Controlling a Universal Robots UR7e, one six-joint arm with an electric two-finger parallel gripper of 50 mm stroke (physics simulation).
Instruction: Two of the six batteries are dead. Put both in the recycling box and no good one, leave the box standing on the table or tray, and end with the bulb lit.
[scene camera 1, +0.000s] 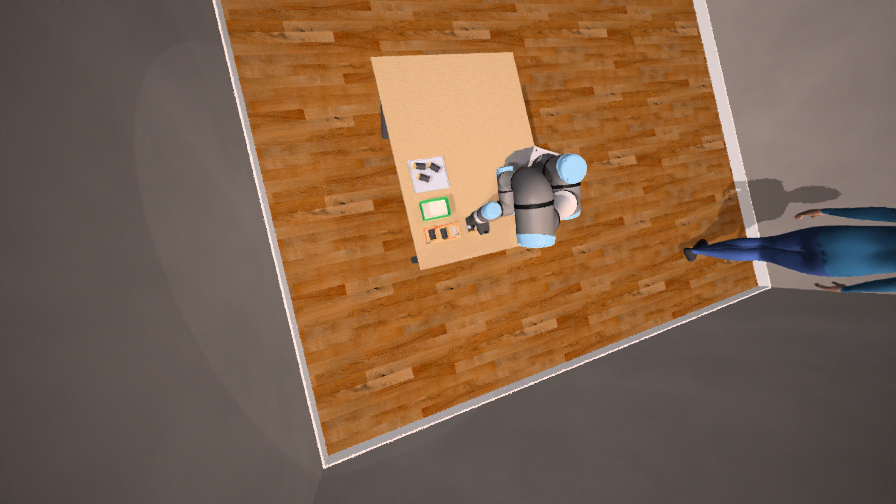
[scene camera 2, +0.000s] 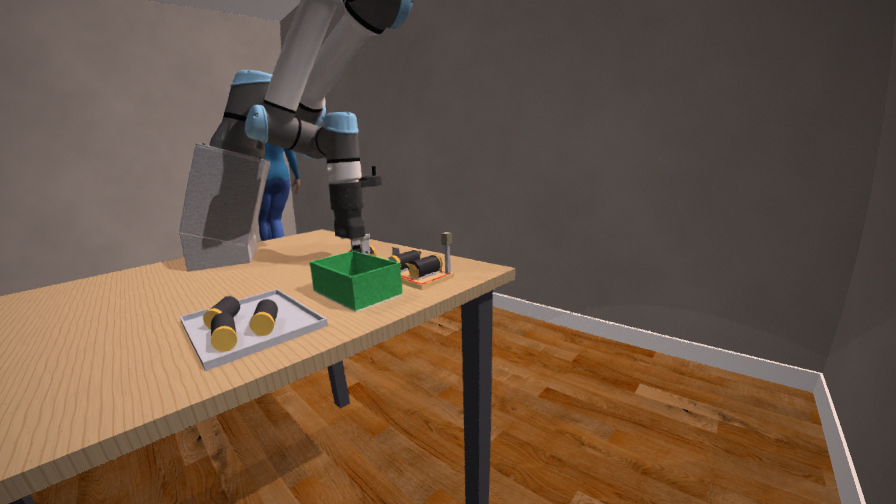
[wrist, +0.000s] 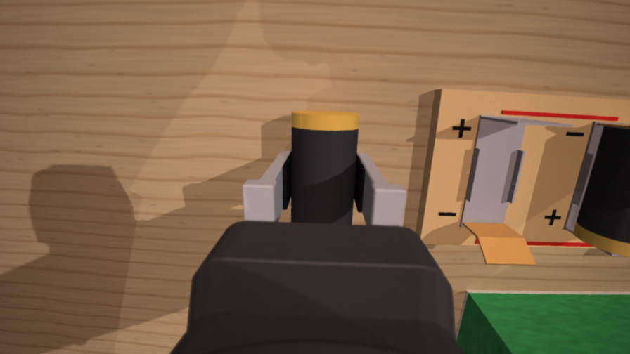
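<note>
My gripper (scene camera 1: 470, 224) (scene camera 2: 361, 245) (wrist: 323, 170) is shut on a black battery (wrist: 325, 155) with a gold end, low over or on the table beside the holder's empty slot; contact with the table is unclear. The holder (scene camera 2: 423, 283) (wrist: 450, 165) has two filled slots, with one battery (scene camera 1: 444, 232) (wrist: 607, 185) in the middle and another (scene camera 1: 432, 234) (scene camera 2: 426, 266) at the far end. The bulb (scene camera 2: 446, 238) on its post looks unlit. The green recycling box (scene camera 2: 357, 282) (wrist: 555, 320) stands upright and looks empty inside in scene camera 1. Three batteries (scene camera 2: 226, 309) (scene camera 2: 223, 332) (scene camera 2: 264, 317) lie on the tray (scene camera 2: 294, 325).
The green box stands between the holder and the tray, close to both. The holder is near the table (scene camera 1: 463, 100) (scene camera 2: 125, 388) corner. The bulb post rises at the holder's far end. A person (scene camera 1: 783, 247) is beyond the arm's base.
</note>
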